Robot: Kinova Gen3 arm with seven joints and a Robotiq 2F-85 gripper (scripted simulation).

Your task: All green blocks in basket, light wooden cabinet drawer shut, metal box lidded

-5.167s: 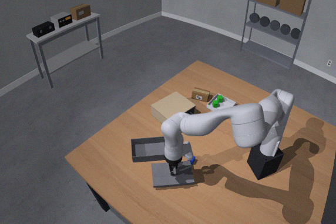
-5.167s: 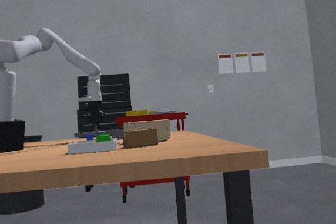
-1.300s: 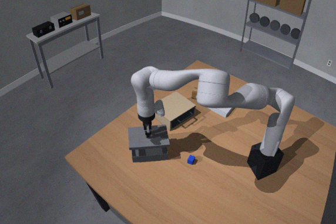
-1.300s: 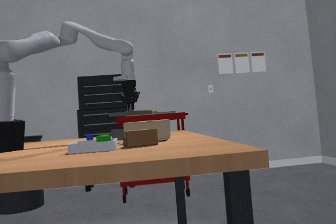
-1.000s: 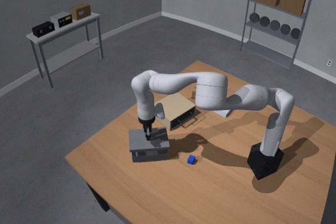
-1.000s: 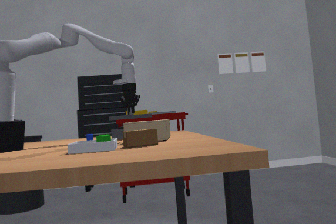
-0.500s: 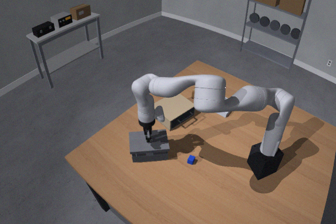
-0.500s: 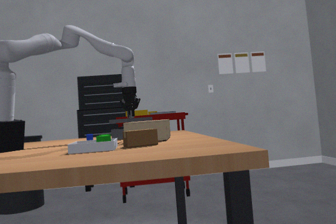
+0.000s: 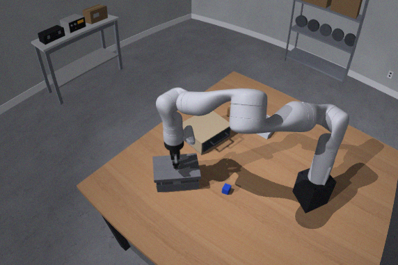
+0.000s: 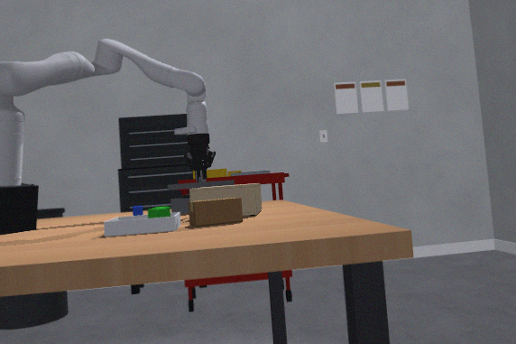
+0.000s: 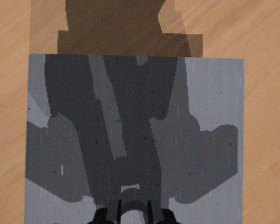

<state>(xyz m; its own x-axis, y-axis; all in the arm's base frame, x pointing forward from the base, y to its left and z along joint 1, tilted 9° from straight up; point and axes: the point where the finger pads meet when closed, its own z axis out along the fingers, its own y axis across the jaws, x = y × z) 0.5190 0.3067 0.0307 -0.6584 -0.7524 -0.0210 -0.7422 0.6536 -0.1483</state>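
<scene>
The grey lid lies 30 mm below my hand. Round my hand: drawer 290 mm to the right, 80 mm below, 60 mm ahead; then metal box 90 mm below; then light wooden cabinet 300 mm to the right, 80 mm below, 80 mm ahead.
</scene>
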